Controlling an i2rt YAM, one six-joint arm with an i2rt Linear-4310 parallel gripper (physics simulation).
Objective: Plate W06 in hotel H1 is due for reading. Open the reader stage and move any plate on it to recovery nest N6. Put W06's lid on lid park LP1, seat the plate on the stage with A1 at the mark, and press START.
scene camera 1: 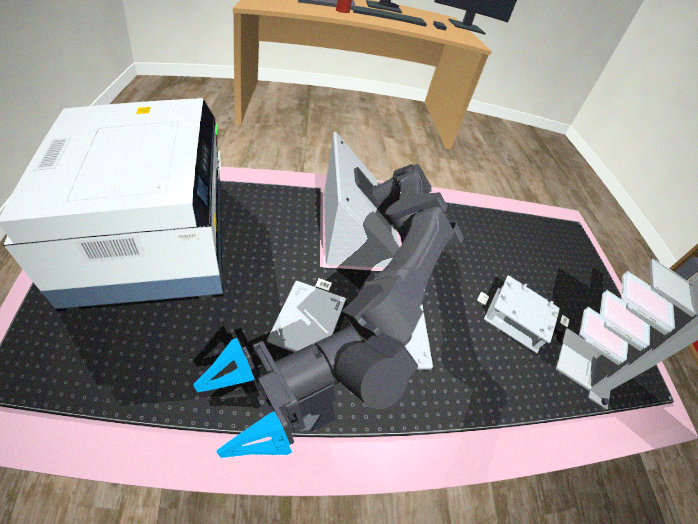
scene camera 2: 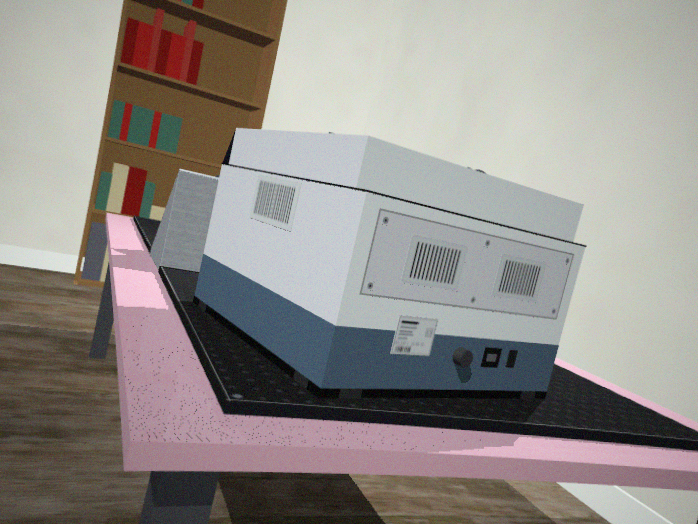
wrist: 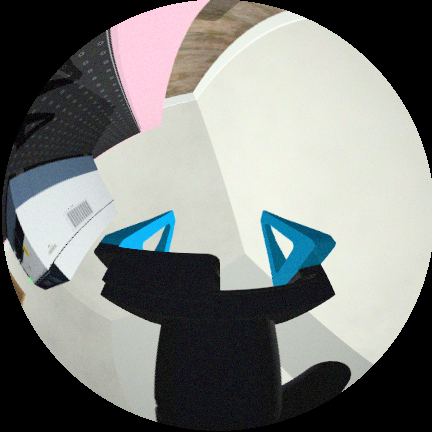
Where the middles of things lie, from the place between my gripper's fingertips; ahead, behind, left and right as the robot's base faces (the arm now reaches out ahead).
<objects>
My hand is 300 mm past the white plate nest N6 (scene camera 1: pixel 309 314), 250 mm above it and 130 mm to the right of it. Also, from my hand: plate reader (scene camera 2: pixel 319 265) (490 mm behind, 290 mm to the right, 150 mm below).
</objects>
